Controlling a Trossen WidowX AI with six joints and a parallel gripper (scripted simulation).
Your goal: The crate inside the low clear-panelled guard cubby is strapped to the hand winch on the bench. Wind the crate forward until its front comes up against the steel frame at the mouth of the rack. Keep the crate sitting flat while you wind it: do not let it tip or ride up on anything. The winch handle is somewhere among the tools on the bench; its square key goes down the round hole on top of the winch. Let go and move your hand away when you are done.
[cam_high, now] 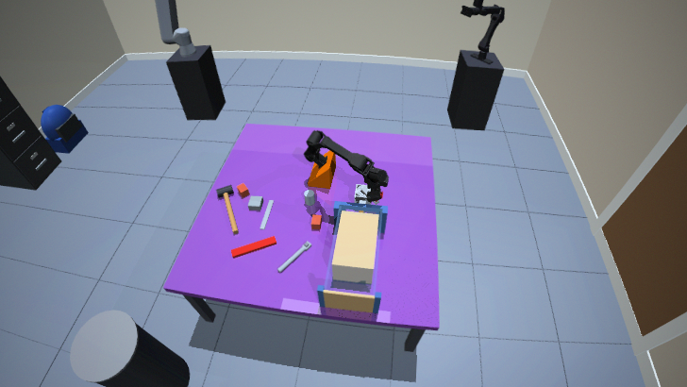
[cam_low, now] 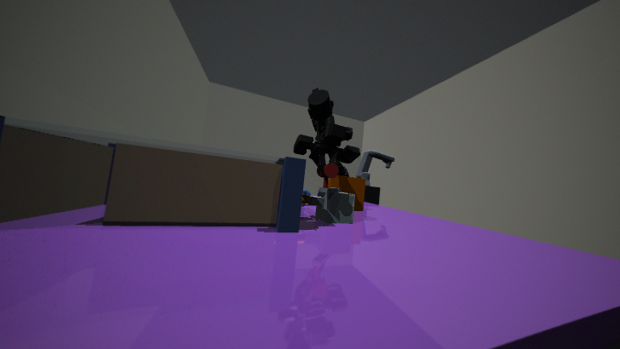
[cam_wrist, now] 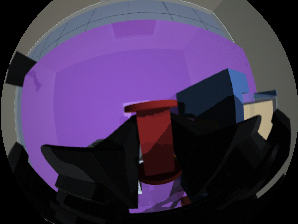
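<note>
Right now the red knob is 2 cm to the right of my gripper tip. Round my gripper tip: grey bar 5 cm ahead, 60 cm to the right, 13 cm below; grey winch 9 cm behind, 9 cm to the right, 10 cm below; winch handle 3 cm behind, 4 cm to the right, 3 cm below.
</note>
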